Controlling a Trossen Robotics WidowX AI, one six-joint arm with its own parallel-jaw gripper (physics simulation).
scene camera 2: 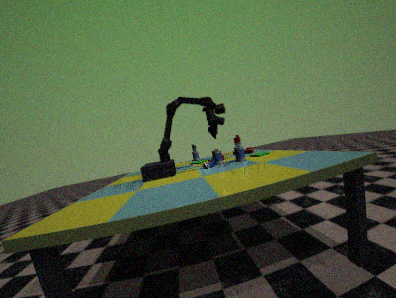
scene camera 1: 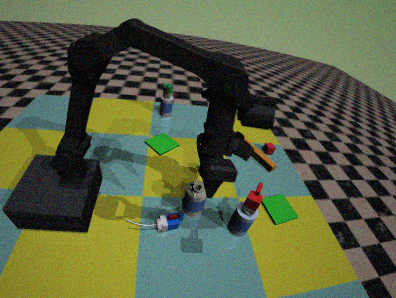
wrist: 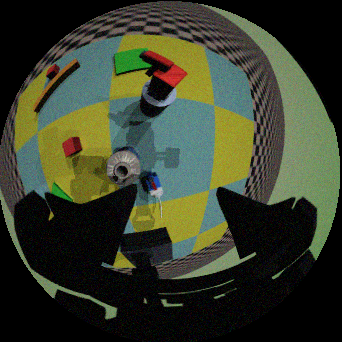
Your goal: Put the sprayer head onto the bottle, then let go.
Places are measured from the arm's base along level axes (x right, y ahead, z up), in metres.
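Pixels of known places: gripper, fingertip midpoint: [scene camera 2: 215, 136] [scene camera 1: 206, 186] [wrist: 178, 190]; arm's base at its link origin: [scene camera 2: 165, 161] [scene camera 1: 73, 174] [wrist: 140, 255].
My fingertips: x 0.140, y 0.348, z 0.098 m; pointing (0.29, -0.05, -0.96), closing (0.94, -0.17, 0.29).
Note:
For each thing: its top centre in the pictures, then the offset to it from my fingertips. "spot": a spot on its surface instead.
- sprayer head at a spot on its surface: [wrist: 153, 184] [scene camera 1: 173, 216] spot: dx -0.013, dy -0.064, dz -0.142 m
- open bottle at its top centre: [wrist: 121, 171] [scene camera 1: 198, 187] [scene camera 2: 215, 149] dx -0.065, dy +0.006, dz -0.083 m
- bottle with a red sprayer, top centre: [wrist: 172, 62] [scene camera 1: 259, 192] [scene camera 2: 236, 135] dx +0.017, dy +0.140, dz -0.016 m
- green-topped bottle at a spot on its surface: [scene camera 1: 166, 106] spot: dx -0.604, dy -0.034, dz -0.127 m
- orange bar at its top centre: [scene camera 1: 256, 150] dx -0.308, dy +0.338, dz -0.157 m
The sprayer head [scene camera 1: 169, 222] [scene camera 2: 208, 164] [wrist: 153, 184], blue and white with a red part and a thin white tube, lies on its side on the table; its tube points toward the arm's base. The open bottle [scene camera 1: 194, 201] [scene camera 2: 217, 157] [wrist: 123, 168], grey-white on top with a blue band, stands upright close beside the sprayer head. My gripper [scene camera 1: 210, 194] [scene camera 2: 215, 136] [wrist: 178, 190] is open and empty, pointing down, and hangs above the table higher than the open bottle's top. In the wrist view both objects show beyond the left finger's tip.
A bottle with a red sprayer [scene camera 1: 241, 221] [scene camera 2: 239, 153] [wrist: 158, 95] stands near the open one. A green-topped bottle [scene camera 1: 166, 106] stands farther back. Green tiles [scene camera 1: 162, 143] [scene camera 1: 280, 209], an orange bar [scene camera 1: 261, 157] and red blocks [scene camera 1: 269, 148] [wrist: 72, 146] lie around.

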